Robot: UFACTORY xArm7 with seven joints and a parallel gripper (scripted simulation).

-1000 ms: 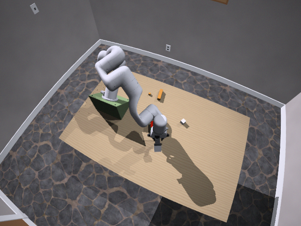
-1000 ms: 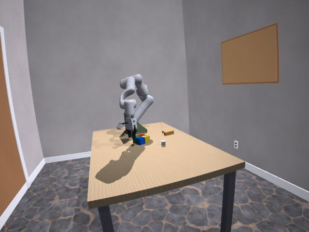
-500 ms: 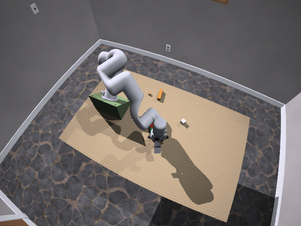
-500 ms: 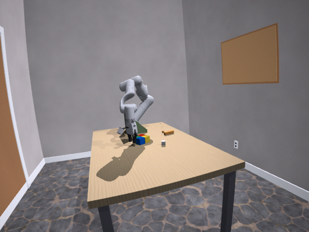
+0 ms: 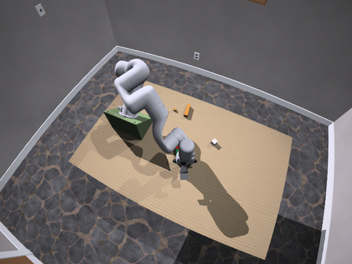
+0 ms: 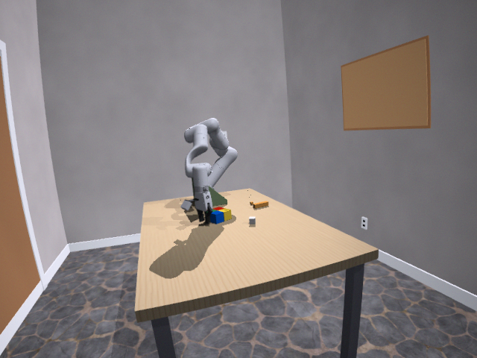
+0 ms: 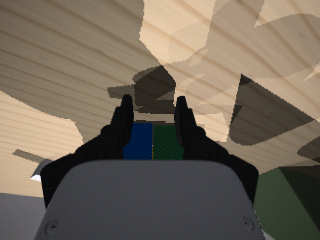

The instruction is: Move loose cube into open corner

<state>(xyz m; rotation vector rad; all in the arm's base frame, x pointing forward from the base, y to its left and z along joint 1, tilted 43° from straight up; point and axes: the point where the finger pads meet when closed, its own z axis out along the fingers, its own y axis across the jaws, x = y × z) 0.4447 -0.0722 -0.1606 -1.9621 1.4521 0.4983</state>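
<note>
Now: hand 70 mm to the right of the blue cube and 10 mm short of it. Also, from my hand: small white cube 210 mm to the left, 140 mm ahead, 10 mm below; then yellow cube 120 mm to the left, 10 mm behind; then green cube 50 mm to the left, 50 mm behind.
</note>
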